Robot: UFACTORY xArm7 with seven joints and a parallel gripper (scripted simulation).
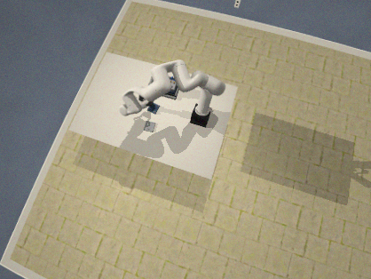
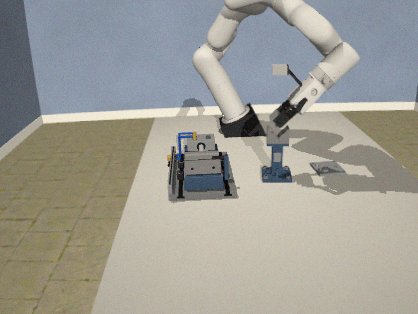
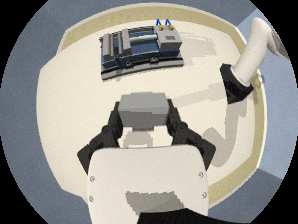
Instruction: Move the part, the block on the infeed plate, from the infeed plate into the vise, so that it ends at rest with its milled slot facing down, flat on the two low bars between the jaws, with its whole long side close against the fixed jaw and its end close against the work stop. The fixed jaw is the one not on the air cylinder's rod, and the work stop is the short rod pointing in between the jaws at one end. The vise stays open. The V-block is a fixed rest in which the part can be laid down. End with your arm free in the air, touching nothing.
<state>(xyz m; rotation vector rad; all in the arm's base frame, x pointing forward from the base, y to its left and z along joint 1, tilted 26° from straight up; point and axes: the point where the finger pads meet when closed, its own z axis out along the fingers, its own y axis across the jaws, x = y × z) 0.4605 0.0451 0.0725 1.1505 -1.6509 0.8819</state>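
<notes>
Right now my hand is 1 cm to the left of the part and 1 cm above it. Round my hand: V-block post (1 cm to the right, 13 cm below); then air cylinder (15 cm behind, 21 cm to the right, 11 cm below); then infeed plate (17 cm to the left, 19 cm below).
</notes>
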